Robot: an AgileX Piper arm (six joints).
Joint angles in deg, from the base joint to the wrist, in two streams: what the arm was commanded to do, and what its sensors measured. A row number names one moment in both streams.
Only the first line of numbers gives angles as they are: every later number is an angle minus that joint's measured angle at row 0.
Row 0, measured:
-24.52, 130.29, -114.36, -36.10, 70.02, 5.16
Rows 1 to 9, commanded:
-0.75, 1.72, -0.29, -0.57, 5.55, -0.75
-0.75, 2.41, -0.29, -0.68, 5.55, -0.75
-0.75, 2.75, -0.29, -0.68, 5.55, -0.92
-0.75, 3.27, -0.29, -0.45, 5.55, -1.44
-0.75, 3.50, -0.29, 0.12, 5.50, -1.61
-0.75, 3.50, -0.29, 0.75, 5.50, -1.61
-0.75, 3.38, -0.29, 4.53, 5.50, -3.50
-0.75, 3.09, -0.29, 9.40, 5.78, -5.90
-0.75, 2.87, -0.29, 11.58, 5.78, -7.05
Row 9, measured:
-0.63, 2.98, -0.35, 8.25, 0.05, -5.50
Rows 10 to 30, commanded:
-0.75, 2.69, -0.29, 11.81, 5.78, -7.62
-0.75, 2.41, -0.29, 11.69, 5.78, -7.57
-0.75, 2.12, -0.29, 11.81, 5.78, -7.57
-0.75, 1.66, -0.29, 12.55, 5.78, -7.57
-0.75, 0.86, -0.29, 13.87, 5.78, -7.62
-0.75, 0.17, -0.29, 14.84, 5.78, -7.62
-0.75, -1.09, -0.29, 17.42, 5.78, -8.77
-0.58, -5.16, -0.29, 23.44, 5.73, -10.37
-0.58, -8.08, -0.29, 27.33, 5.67, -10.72
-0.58, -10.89, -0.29, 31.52, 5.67, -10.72
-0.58, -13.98, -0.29, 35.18, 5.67, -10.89
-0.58, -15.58, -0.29, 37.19, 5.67, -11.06
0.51, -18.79, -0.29, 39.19, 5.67, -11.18
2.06, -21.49, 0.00, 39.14, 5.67, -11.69
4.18, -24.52, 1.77, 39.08, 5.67, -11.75
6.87, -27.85, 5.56, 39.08, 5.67, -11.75
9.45, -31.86, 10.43, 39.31, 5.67, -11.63
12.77, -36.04, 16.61, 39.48, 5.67, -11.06
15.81, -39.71, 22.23, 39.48, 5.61, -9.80
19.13, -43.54, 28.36, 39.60, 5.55, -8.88
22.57, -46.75, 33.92, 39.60, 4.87, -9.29
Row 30, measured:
18.96, -42.46, 27.50, 39.54, -0.18, -9.46
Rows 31 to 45, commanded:
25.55, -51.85, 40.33, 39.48, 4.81, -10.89
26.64, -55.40, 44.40, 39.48, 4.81, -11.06
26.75, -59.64, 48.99, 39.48, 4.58, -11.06
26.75, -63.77, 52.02, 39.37, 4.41, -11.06
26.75, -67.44, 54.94, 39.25, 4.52, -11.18
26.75, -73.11, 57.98, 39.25, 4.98, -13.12
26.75, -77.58, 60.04, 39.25, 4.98, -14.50
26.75, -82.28, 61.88, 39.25, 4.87, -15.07
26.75, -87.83, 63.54, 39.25, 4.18, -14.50
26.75, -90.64, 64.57, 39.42, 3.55, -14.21
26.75, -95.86, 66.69, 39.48, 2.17, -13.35
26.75, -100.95, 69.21, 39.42, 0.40, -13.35
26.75, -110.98, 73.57, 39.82, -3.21, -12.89
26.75, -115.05, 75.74, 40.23, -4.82, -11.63
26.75, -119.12, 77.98, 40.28, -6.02, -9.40
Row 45, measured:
26.64, -114.65, 75.40, 39.94, -3.50, -11.92
